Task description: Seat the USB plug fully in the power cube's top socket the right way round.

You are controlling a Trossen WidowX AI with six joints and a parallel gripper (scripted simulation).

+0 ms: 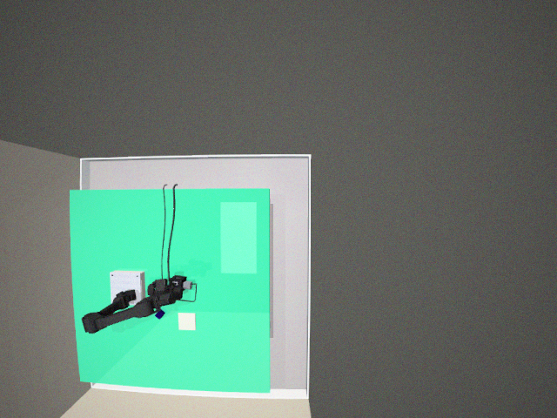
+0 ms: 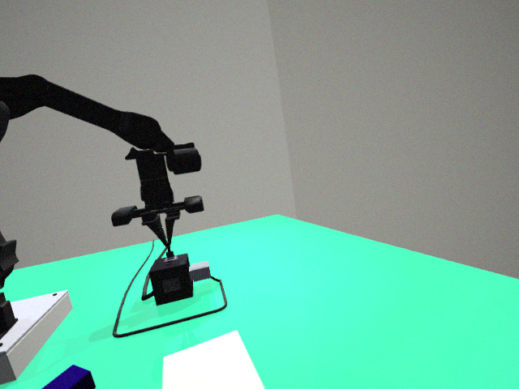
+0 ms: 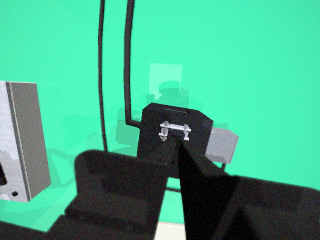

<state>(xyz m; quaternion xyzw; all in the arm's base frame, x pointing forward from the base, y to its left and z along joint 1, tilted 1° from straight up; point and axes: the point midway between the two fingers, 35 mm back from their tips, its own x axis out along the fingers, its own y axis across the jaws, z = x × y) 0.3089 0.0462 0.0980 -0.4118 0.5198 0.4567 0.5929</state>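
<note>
The black USB plug lies 20 mm below my gripper tip. Also, from my gripper tip: dark blue block: 200 mm to the right, 170 mm behind, 90 mm below; then silver-rimmed socket: 40 mm below; then cream pad: 270 mm to the right, 100 mm below, 10 mm behind.
</note>
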